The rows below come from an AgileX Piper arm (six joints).
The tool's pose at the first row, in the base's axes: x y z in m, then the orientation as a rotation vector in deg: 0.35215, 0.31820, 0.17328, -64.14, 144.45, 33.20
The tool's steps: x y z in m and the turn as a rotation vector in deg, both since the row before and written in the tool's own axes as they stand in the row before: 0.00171, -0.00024, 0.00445, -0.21, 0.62, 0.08; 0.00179, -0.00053, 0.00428, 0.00, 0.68, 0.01; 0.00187, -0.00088, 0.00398, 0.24, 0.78, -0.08; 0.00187, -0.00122, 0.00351, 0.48, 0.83, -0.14; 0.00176, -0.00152, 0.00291, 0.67, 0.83, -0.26; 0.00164, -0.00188, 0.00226, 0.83, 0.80, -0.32; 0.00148, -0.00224, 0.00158, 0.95, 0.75, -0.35; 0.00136, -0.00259, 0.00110, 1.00, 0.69, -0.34; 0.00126, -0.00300, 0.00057, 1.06, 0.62, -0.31; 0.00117, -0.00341, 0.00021, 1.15, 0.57, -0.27; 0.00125, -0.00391, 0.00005, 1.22, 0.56, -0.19; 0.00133, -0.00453, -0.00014, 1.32, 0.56, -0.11; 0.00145, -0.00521, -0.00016, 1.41, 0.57, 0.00; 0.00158, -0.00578, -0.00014, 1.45, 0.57, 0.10; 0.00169, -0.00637, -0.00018, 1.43, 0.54, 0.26
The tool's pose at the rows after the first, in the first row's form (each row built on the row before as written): 0.35179, 0.31914, 0.16861, -64.47, 145.03, 33.24; 0.35153, 0.31974, 0.16399, -64.84, 145.61, 32.96; 0.35142, 0.31989, 0.15951, -65.30, 146.21, 32.29; 0.35149, 0.31956, 0.15536, -65.78, 146.81, 31.25; 0.35179, 0.31878, 0.15173, -66.34, 147.31, 29.92; 0.35239, 0.31751, 0.14867, -66.90, 147.73, 28.37; 0.35331, 0.31578, 0.14624, -67.42, 148.06, 26.67; 0.35454, 0.31368, 0.14428, -67.88, 148.33, 24.92; 0.35610, 0.31116, 0.14283, -68.24, 148.54, 23.13; 0.35800, 0.30829, 0.14175, -68.48, 148.71, 21.25; 0.36022, 0.30497, 0.14081, -68.59, 148.90, 19.29; 0.36284, 0.30112, 0.14005, -68.55, 149.11, 17.21; 0.36589, 0.29671, 0.13933, -68.34, 149.37, 15.03; 0.36927, 0.29181, 0.13866, -67.98, 149.66, 12.81; 0.37299, 0.28639, 0.13813, -67.40, 150.01, 10.67
